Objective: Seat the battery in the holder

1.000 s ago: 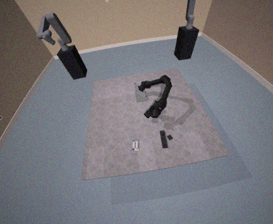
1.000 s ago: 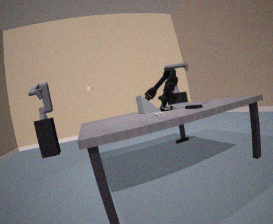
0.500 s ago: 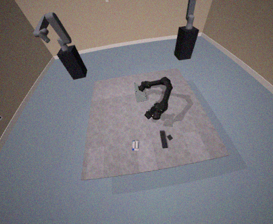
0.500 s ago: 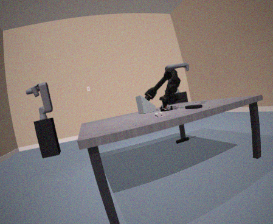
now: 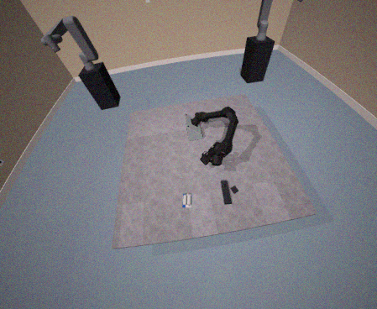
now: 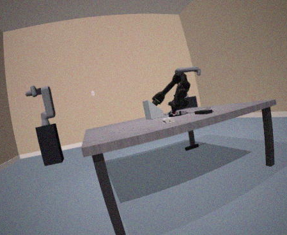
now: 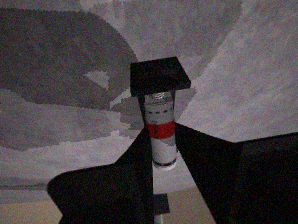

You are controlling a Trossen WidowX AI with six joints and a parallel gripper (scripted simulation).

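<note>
The battery is 10 mm above my gripper tip. The rest, counted from my gripper tip: small black block: 300 mm ahead, 120 mm to the left, 20 mm below; then black bar: 310 mm ahead, 60 mm to the left, 10 mm below.
</note>
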